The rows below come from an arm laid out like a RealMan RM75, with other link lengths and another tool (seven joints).
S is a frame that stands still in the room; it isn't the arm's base.
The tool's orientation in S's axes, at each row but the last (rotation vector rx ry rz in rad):
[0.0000, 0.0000, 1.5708]
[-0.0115, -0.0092, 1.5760]
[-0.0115, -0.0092, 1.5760]
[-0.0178, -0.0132, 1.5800]
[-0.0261, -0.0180, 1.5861]
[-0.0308, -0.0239, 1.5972]
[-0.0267, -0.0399, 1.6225]
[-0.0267, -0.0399, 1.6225]
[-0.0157, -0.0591, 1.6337]
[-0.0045, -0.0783, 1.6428]
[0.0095, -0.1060, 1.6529]
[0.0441, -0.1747, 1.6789]
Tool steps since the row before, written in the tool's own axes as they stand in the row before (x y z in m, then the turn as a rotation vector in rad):
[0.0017, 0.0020, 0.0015, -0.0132, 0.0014, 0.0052]
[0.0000, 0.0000, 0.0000, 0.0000, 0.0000, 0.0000]
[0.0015, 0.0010, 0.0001, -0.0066, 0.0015, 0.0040]
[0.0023, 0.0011, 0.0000, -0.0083, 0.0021, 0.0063]
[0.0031, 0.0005, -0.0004, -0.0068, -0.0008, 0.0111]
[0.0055, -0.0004, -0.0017, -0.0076, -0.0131, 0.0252]
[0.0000, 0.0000, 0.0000, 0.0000, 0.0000, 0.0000]
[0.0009, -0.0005, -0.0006, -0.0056, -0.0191, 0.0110]
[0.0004, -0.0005, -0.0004, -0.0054, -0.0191, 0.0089]
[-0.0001, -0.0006, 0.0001, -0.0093, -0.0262, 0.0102]
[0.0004, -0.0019, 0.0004, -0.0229, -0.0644, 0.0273]
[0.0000, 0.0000, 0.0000, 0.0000, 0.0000, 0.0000]
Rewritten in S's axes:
[-0.0020, 0.0017, 0.0015, -0.0014, -0.0132, 0.0052]
[0.0000, 0.0000, 0.0000, 0.0000, 0.0000, 0.0000]
[-0.0010, 0.0015, 0.0001, -0.0015, -0.0066, 0.0040]
[-0.0011, 0.0023, 0.0000, -0.0021, -0.0083, 0.0063]
[-0.0005, 0.0031, -0.0004, 0.0006, -0.0067, 0.0112]
[0.0003, 0.0055, -0.0017, 0.0124, -0.0071, 0.0257]
[0.0000, 0.0000, 0.0000, 0.0000, 0.0000, 0.0000]
[0.0005, 0.0009, -0.0006, 0.0189, -0.0047, 0.0118]
[0.0005, 0.0004, -0.0004, 0.0190, -0.0044, 0.0097]
[0.0006, -0.0001, 0.0001, 0.0263, -0.0079, 0.0112]
[0.0018, 0.0005, 0.0005, 0.0644, -0.0196, 0.0297]
[0.0000, 0.0000, 0.0000, 0.0000, 0.0000, 0.0000]

